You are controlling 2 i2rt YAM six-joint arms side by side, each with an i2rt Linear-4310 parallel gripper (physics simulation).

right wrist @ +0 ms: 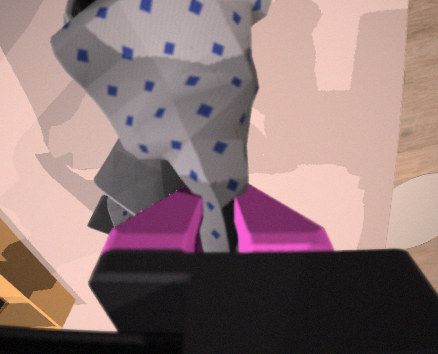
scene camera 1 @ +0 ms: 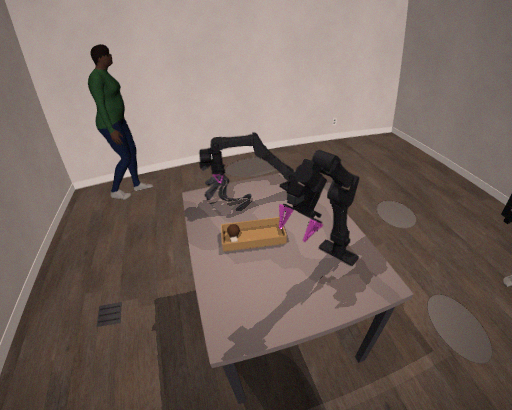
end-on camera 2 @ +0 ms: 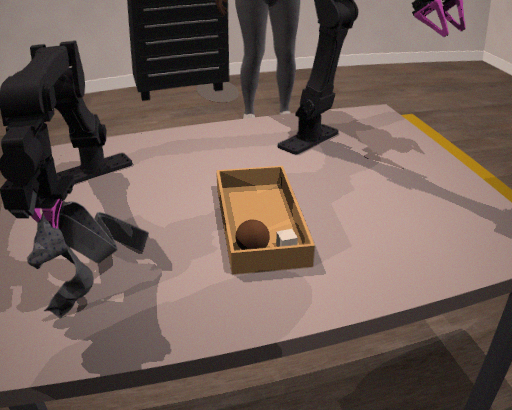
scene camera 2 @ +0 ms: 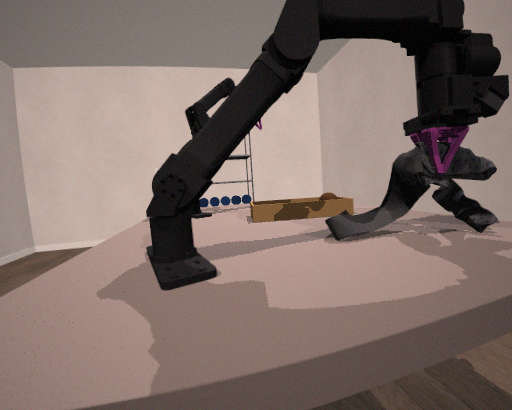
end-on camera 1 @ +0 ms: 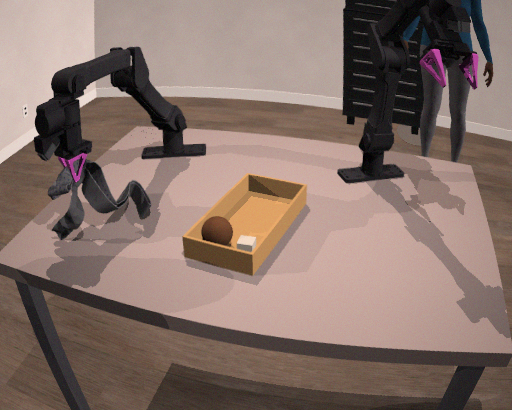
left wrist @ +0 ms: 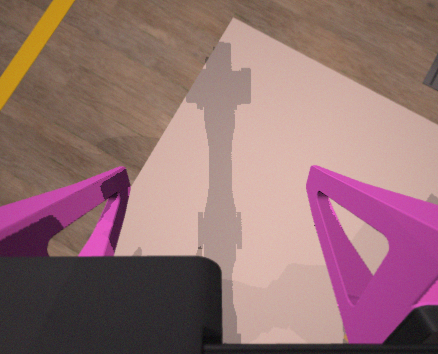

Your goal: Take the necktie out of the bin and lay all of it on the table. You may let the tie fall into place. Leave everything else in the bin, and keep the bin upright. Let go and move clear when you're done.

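The grey necktie with blue dots (scene camera 1: 245, 202) (scene camera 2: 370, 220) (end-on camera 1: 97, 190) (end-on camera 2: 90, 235) (right wrist: 175, 100) is outside the bin. My right gripper (scene camera 1: 218, 182) (scene camera 2: 442, 171) (end-on camera 1: 76, 180) (end-on camera 2: 54, 225) (right wrist: 218, 176) is shut on it and holds it above the table, its folds and ends hanging down to or near the table top. The wooden bin (scene camera 1: 255, 244) (scene camera 2: 302, 209) (end-on camera 1: 220, 255) (end-on camera 2: 272, 260) (right wrist: 37, 270) stands upright, holding a brown ball (scene camera 1: 233, 230) (end-on camera 1: 217, 231) (end-on camera 2: 252, 234) and a white block (scene camera 1: 234, 239) (end-on camera 1: 246, 243) (end-on camera 2: 287, 238). My left gripper (scene camera 1: 293, 234) (end-on camera 1: 459, 87) (end-on camera 2: 454, 32) (left wrist: 218, 176) is open, empty and high.
The table (scene camera 1: 270, 305) (end-on camera 1: 350, 300) (end-on camera 2: 380, 280) carries both arm bases; the bin stands between the arms' work areas. In the right wrist view the table's edge runs to the right of the tie. A dark drawer cabinet (end-on camera 1: 362, 65) (end-on camera 2: 180, 45) stands beyond the table.
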